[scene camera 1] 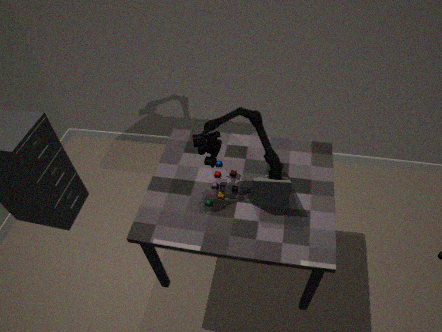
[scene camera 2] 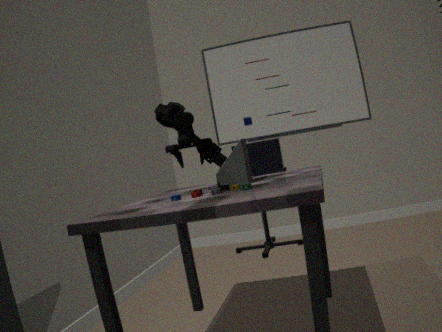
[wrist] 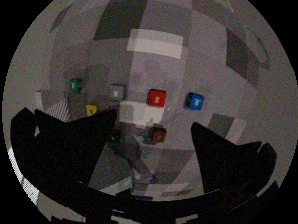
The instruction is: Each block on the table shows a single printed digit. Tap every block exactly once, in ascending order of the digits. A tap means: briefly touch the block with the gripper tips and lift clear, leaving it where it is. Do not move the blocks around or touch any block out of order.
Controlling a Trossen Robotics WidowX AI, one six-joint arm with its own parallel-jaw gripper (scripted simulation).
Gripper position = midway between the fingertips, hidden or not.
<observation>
My gripper [scene camera 2: 192, 166] is open, with nothing in its grasp.
My gripper also shows in the wrist view [wrist: 156, 120].
</observation>
